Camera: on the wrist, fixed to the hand. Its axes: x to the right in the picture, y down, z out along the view.
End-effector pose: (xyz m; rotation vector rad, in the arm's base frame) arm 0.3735 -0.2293 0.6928 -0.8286 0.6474 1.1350
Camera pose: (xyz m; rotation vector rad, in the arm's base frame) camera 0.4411 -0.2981 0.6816 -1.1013 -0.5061 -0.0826
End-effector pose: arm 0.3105 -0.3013 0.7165 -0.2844 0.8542 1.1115
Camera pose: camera 0.3468 -0.3753 0.6652 -0.8778 -0.0120 -0.1711
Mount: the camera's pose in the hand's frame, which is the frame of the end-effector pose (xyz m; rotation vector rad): -0.0059 -0.0751 -0.0613 -0.3876 -0.2915 -1.5395
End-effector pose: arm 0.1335 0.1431 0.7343 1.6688 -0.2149 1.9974
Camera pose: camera 0.1172 0.2322 0.6993 1.1472 0.4478 0.5086
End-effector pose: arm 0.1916 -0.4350 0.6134 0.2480 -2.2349 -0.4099
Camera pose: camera 0.2456 -0.5156 0.6182 1.7627 -1.7185 -1.6969
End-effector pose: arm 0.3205 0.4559 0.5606 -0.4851 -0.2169 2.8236
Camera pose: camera 0.3648 0.5320 0.5195 0.0875 -0.7797 1.3024
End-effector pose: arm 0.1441 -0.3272 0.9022 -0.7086 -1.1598 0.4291
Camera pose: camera 0.1956 -0.4017 0.9372 0.0861 -1.7278 -1.0370
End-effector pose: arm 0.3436 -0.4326 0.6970 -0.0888 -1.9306 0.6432
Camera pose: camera 0.4161 -0.4745 0.7463 1.1798 -1.7382 -0.7728
